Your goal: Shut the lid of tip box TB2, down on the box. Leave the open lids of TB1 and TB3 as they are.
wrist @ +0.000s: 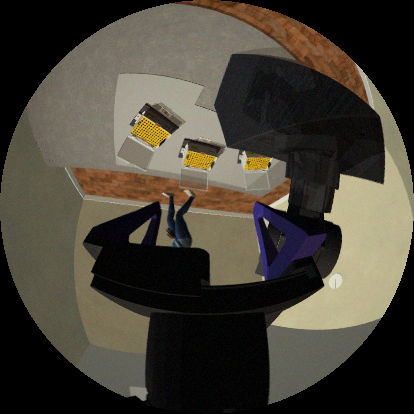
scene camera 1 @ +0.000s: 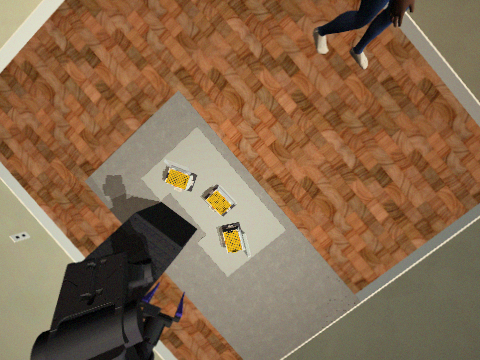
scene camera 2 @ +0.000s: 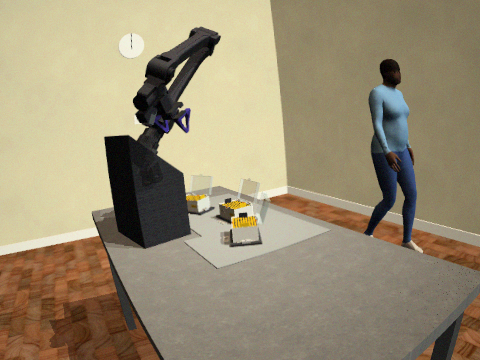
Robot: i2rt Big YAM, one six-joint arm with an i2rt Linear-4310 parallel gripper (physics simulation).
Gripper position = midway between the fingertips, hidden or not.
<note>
I see my gripper [scene camera 1: 171, 287] and a pale mat [wrist: 178, 96].
My gripper also shows in the wrist view [wrist: 206, 206].
</note>
